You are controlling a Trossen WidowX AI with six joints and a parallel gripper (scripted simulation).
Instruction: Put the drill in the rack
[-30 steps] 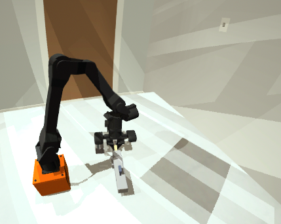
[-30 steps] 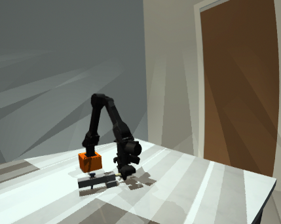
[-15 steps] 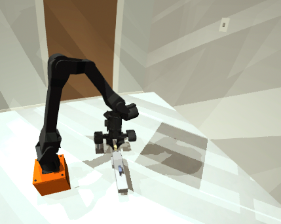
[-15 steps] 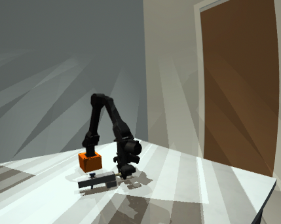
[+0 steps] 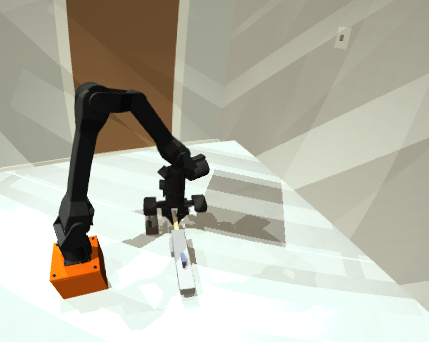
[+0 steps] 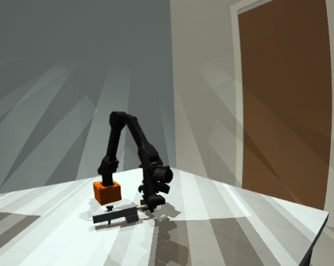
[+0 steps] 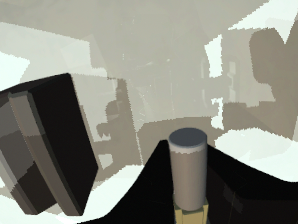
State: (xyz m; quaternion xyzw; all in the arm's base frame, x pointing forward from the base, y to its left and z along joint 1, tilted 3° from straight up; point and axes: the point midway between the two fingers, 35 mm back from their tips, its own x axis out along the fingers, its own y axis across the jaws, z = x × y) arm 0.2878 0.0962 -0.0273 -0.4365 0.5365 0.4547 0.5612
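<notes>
Now: gripper tip 10 mm past the drill, 40 mm to the left of it and 30 mm below it. The rest, counted from my gripper tip: grey rack 70 mm behind, 30 mm to the left; housing block 30 mm behind, 150 mm to the right, 20 mm above; blue key 40 mm behind, 180 mm to the right, 40 mm above.
</notes>
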